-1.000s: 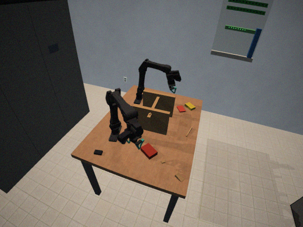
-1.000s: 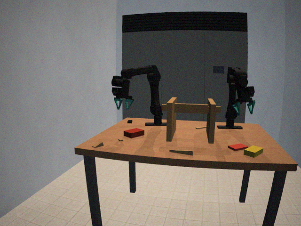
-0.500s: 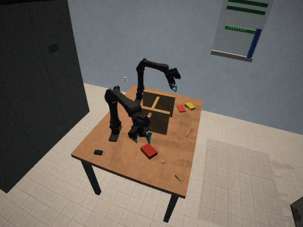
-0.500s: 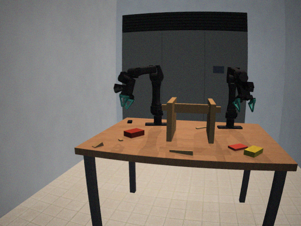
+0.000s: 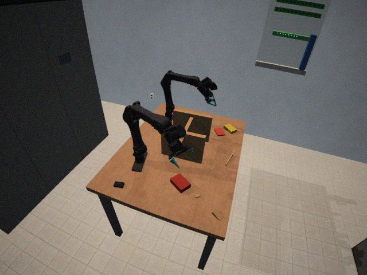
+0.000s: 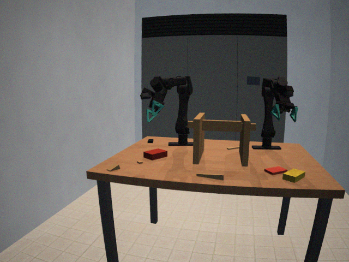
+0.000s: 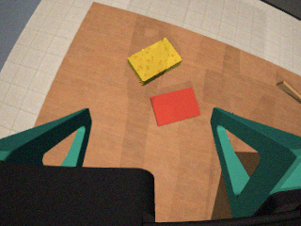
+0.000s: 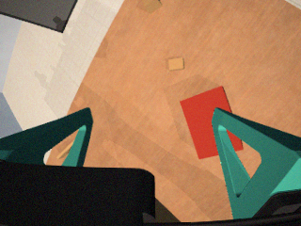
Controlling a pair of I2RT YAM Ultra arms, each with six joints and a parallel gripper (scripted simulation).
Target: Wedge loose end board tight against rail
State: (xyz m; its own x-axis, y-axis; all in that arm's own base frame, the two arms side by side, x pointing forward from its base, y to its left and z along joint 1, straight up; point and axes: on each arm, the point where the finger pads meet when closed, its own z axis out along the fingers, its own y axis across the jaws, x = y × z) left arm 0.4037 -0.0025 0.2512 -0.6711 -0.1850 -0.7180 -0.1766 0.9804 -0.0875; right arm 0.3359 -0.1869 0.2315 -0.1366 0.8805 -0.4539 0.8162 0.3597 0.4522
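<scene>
Now: right hand 38 cm to the right of the rail, 10 cm past it and 5 cm above it. From my right hand the other things lie so: chip (23 cm below, 10 cm ahead, 4 cm to the right); black block (39 cm behind, 22 cm below, 13 cm to the right); flat red block (67 cm to the left, 23 cm below, 12 cm ahead).
The rail lies 340 mm to the right of my left hand, 130 mm behind it and 70 mm below it. From my left hand the other things lie so: chip 760 mm to the right, 250 mm below, 60 mm ahead; black block 860 mm to the right, 430 mm behind, 240 mm below; flat red block 240 mm below, 90 mm ahead, 60 mm to the right.
</scene>
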